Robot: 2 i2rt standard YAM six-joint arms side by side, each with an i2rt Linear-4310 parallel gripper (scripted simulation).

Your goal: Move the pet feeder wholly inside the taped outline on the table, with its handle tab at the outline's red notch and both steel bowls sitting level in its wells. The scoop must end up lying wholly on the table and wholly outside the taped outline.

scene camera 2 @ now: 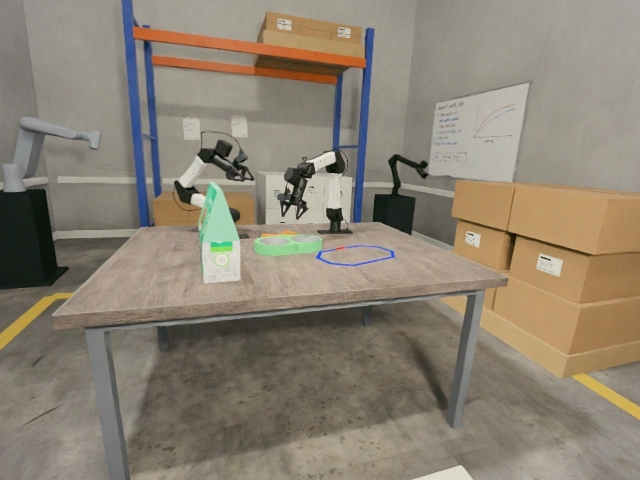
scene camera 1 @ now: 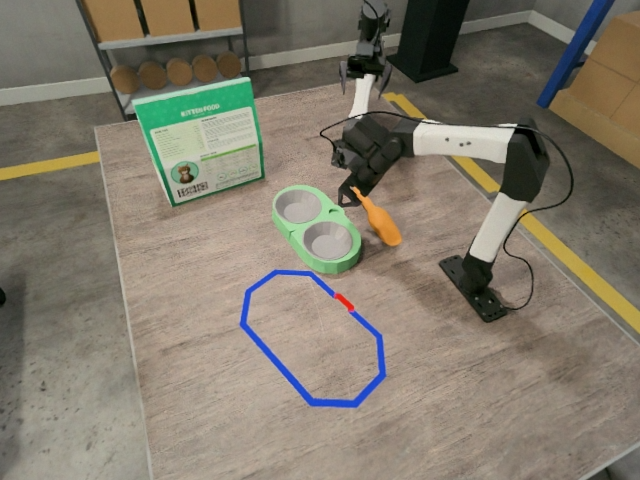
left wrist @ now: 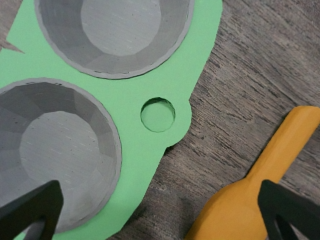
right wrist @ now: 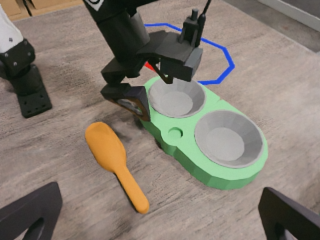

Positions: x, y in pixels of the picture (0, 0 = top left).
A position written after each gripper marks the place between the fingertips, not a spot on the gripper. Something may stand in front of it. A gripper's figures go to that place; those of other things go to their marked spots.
Scene:
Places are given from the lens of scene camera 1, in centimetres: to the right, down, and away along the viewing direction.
left gripper point(scene camera 1: 348, 195): 8, -12, 104
right gripper point(scene camera 1: 361, 96): 11, -39, 105
orange scoop point(scene camera 1: 378, 218): 17, -6, 113
steel bowl point(scene camera 1: 296, 206): -7, -10, 116
steel bowl point(scene camera 1: 328, 240): 2, 0, 108

